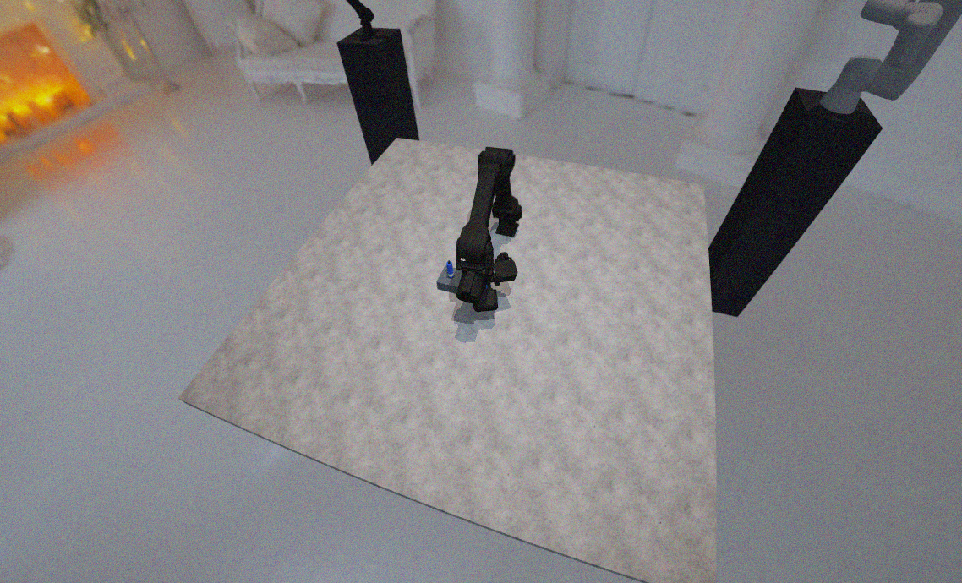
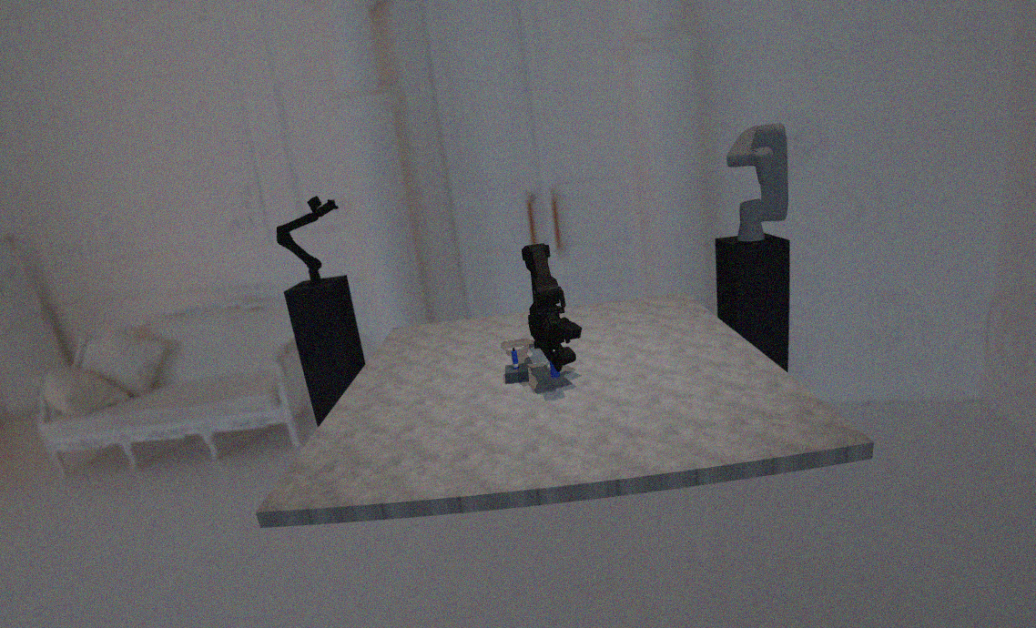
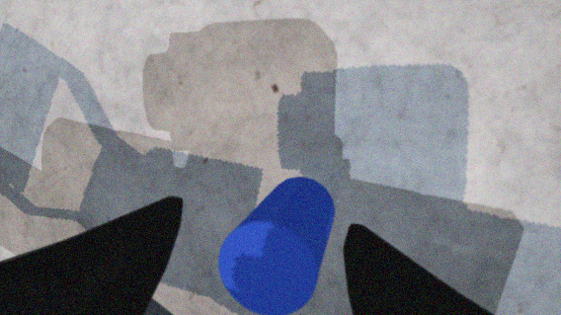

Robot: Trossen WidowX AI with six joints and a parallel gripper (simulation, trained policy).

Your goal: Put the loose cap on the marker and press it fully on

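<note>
Right now my gripper tip is 10 mm short of the blue cap. From my gripper tip the other things lie so: grey holder block (10 mm behind, 120 mm to the right, 10 mm below); blue marker (10 mm behind, 120 mm to the right, 40 mm above).
</note>
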